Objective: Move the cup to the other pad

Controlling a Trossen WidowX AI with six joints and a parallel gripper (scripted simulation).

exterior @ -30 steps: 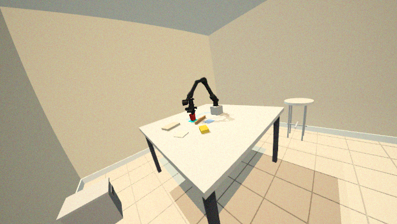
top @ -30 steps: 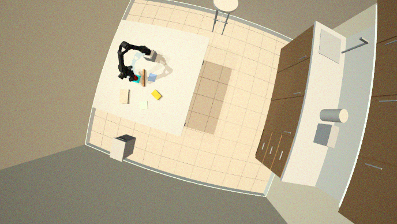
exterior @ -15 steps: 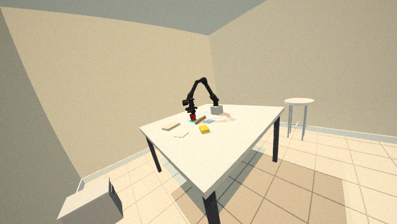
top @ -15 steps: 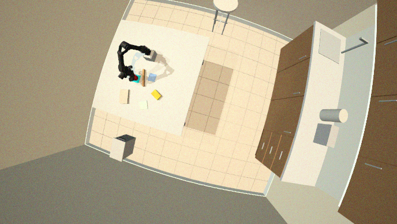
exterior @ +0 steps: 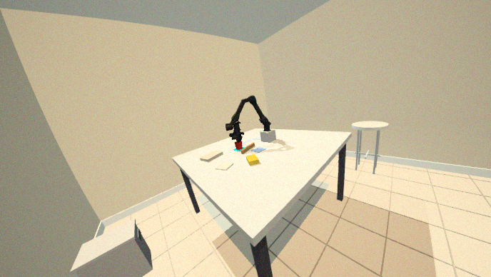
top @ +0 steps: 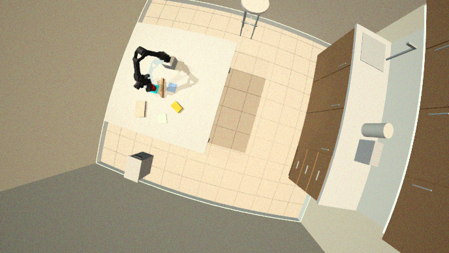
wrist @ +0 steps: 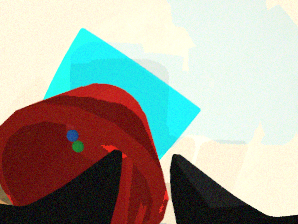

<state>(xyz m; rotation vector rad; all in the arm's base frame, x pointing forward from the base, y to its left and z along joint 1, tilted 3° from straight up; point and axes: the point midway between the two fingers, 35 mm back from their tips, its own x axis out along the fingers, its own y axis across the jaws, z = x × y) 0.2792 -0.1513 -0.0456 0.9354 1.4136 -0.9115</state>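
My gripper tip is 3 cm short of the red cup and 1 cm to the right of it. Also, from my gripper tip: cyan pad (5 cm below, 3 cm ahead, 1 cm to the left); then green marble (4 cm ahead, 3 cm to the left, 3 cm below); then wooden bar (12 cm to the left, 4 cm below, 1 cm ahead).
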